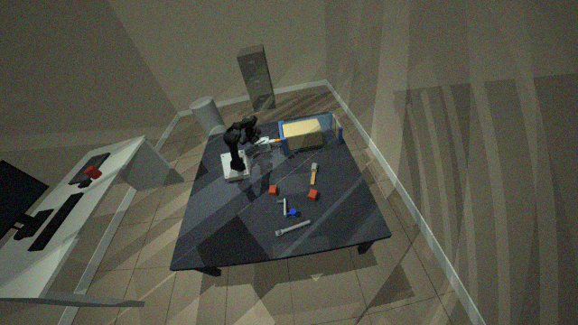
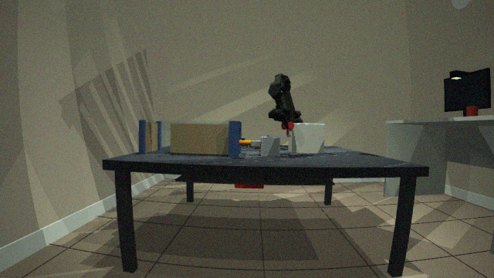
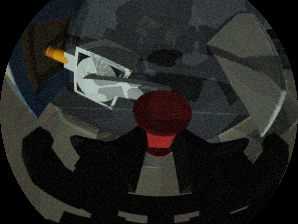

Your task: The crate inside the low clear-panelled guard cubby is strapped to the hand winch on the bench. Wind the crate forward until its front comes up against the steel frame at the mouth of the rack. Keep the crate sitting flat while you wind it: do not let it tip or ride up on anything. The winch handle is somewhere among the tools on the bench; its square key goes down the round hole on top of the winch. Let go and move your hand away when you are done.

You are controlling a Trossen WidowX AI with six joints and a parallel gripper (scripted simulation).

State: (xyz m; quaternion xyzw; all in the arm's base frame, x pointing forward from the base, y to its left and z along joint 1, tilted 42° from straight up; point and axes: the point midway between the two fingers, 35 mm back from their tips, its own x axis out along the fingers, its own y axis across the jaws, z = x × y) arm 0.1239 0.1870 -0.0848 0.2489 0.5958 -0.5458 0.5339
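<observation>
My gripper tip is now 40 mm short of the crank arm and 30 mm above it. The rest, counted from my gripper tip: grey winch (100 mm below, 90 mm ahead, 10 mm to the left); red knob (10 mm to the right, 10 mm ahead); blue frame (260 mm ahead, 30 mm below, 10 mm to the right).
</observation>
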